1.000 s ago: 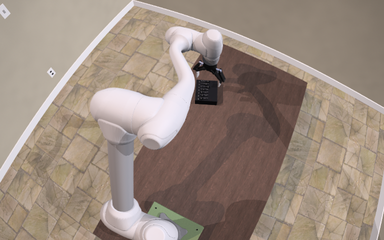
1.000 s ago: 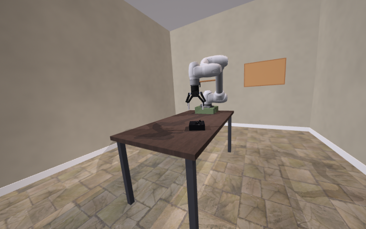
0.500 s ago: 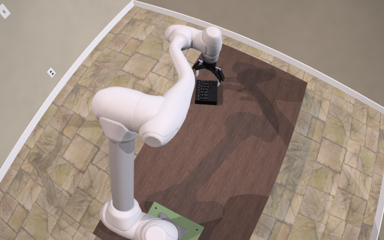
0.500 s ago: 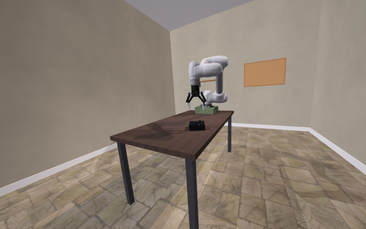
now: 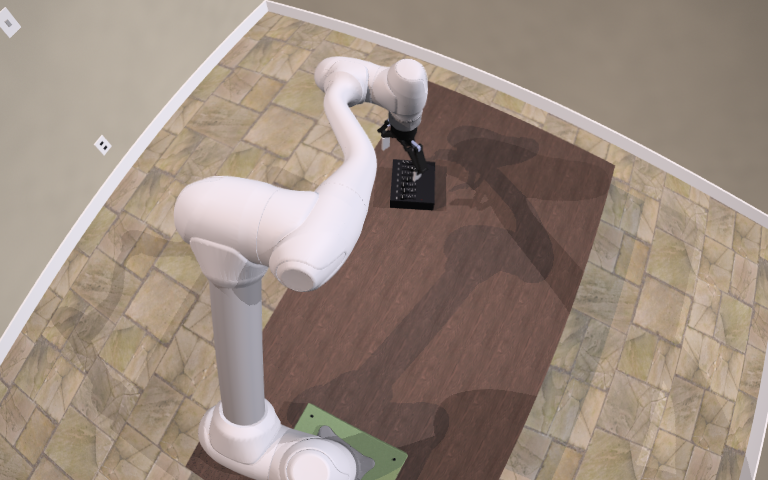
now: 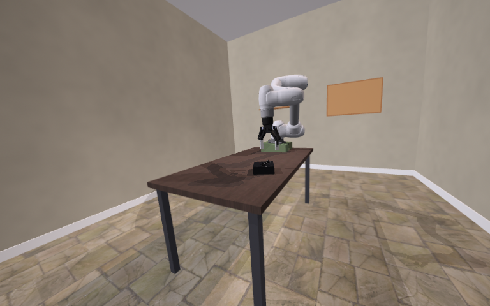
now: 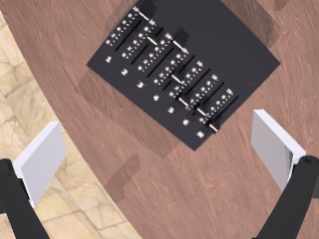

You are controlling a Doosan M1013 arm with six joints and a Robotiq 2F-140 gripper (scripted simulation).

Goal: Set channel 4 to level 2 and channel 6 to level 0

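Right now my hand is 10 mm short of the channel 4 fader cap, 20 mm to the left of it and 100 mm above it. From my hand the other things lie so: channel 5 fader cap (10 mm behind, 20 mm to the right, 100 mm below); channel 6 fader cap (30 mm behind, 40 mm to the right, 100 mm below).
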